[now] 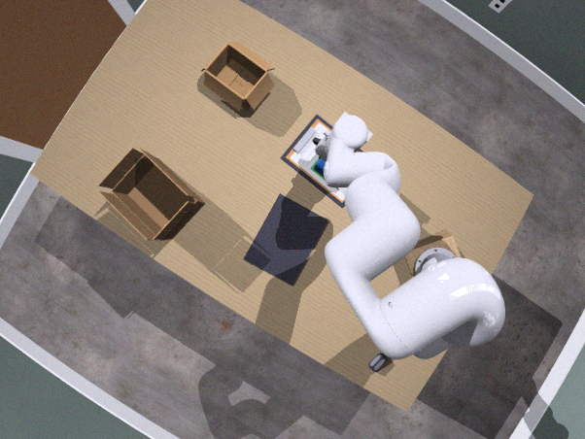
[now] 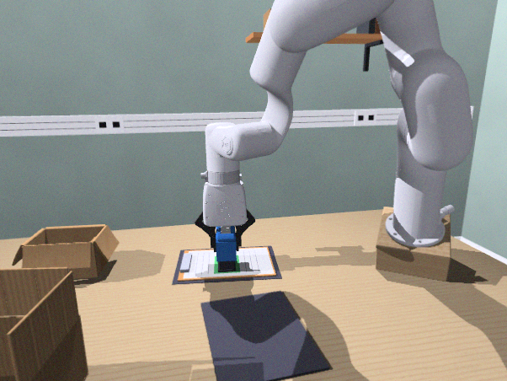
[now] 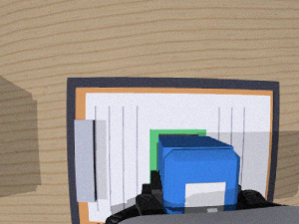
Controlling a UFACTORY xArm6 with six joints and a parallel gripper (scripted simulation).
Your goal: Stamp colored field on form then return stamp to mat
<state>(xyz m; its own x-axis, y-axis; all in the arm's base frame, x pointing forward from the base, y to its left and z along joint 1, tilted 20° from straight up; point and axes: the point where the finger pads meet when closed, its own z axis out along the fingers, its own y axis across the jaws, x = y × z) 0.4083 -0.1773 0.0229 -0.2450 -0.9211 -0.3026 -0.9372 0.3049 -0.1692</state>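
Now: hand 4 cm above the black stamp base. The rest, counted from my hand: clipboard with form: 6 cm below, 1 cm to the right, 1 cm ahead; dark mat: 27 cm to the left, 6 cm below, 2 cm ahead; blue stamp: 1 cm below.
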